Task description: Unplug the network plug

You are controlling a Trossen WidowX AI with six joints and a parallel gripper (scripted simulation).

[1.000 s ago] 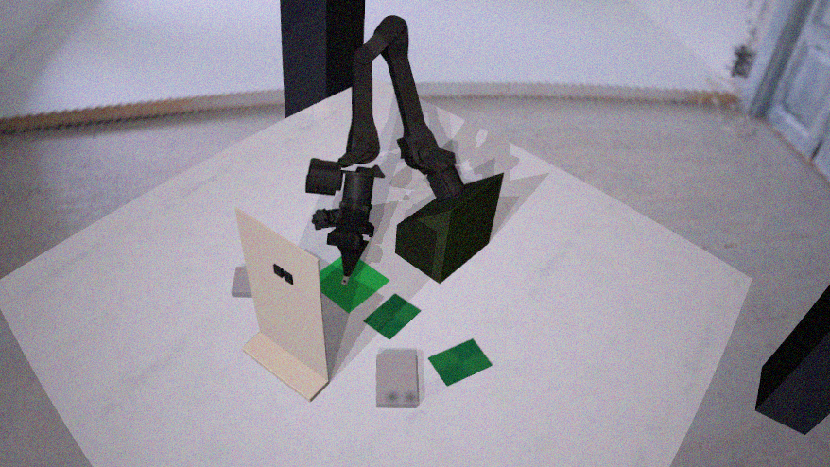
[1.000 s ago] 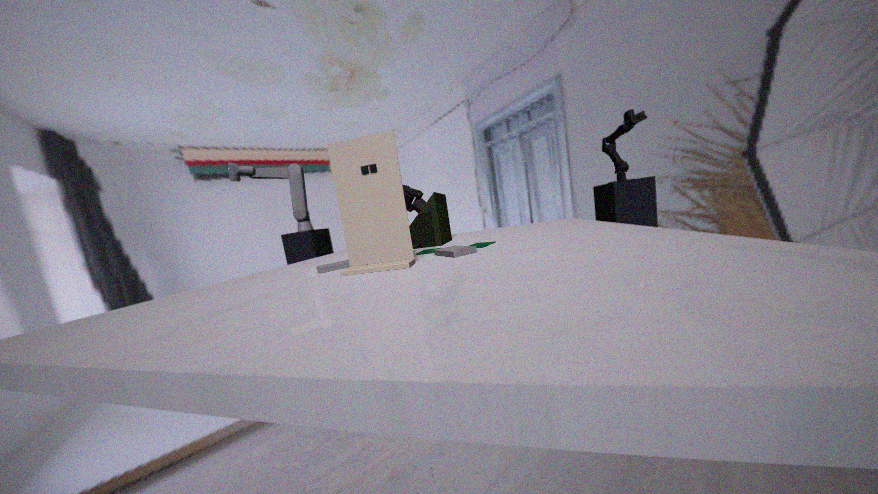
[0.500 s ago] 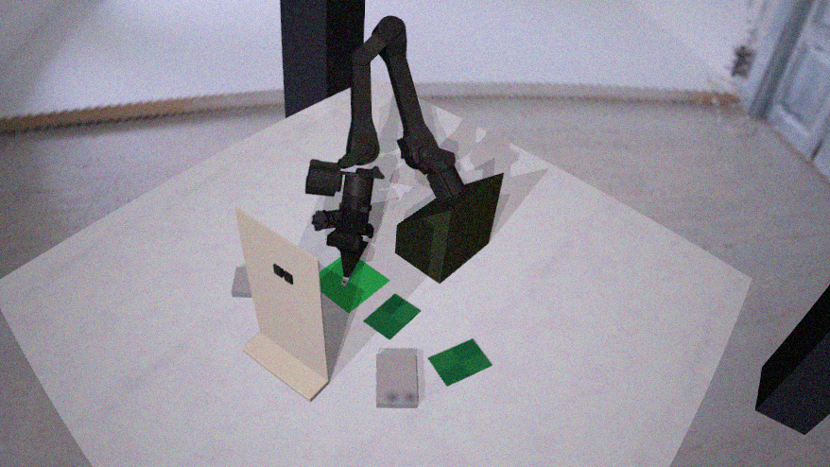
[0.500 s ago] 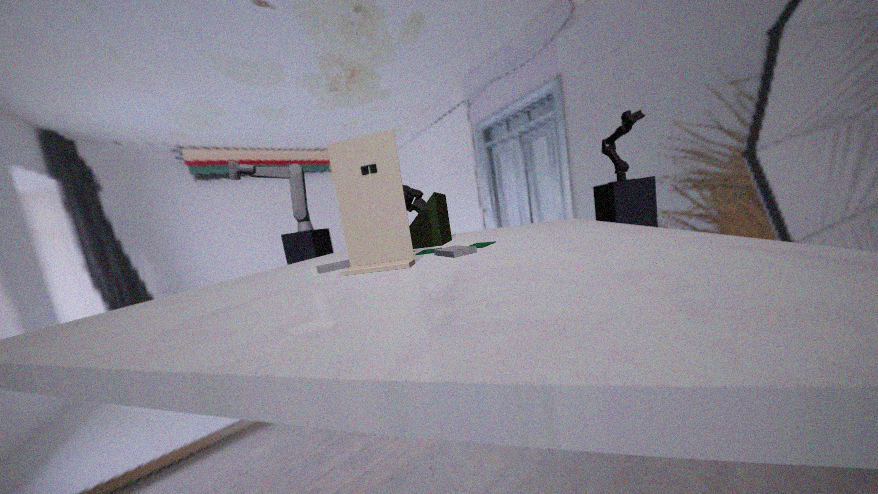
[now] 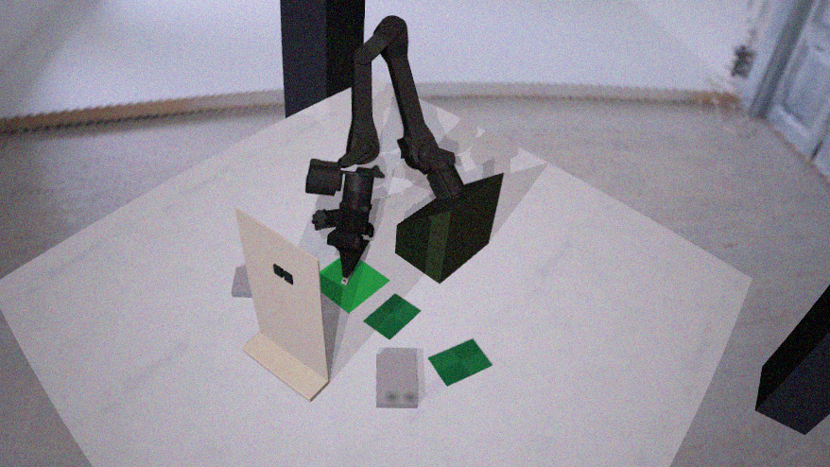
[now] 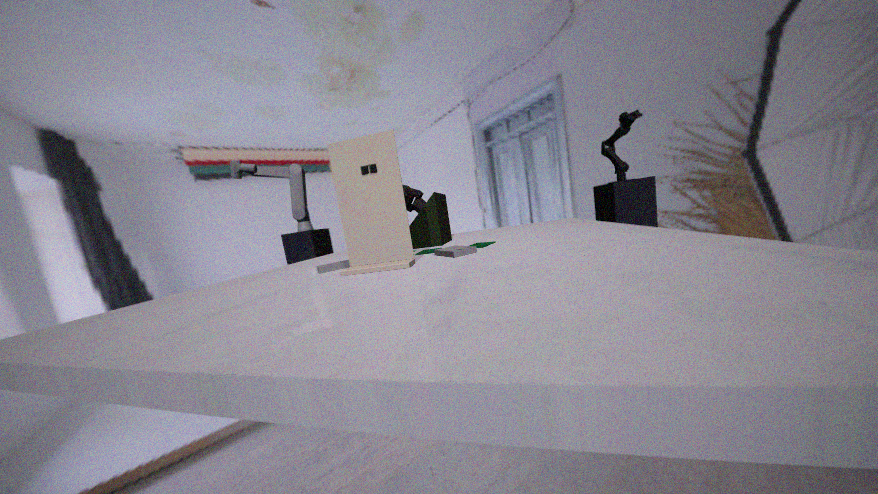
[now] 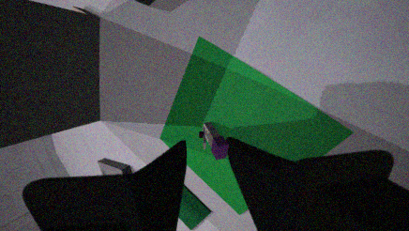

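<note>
The purple network plug lies 10 mm below my gripper tip. Also, from my gripper tip: beige upright panel 220 mm ahead, 40 mm to the left, 120 mm above; green marked square 20 mm below.
</note>
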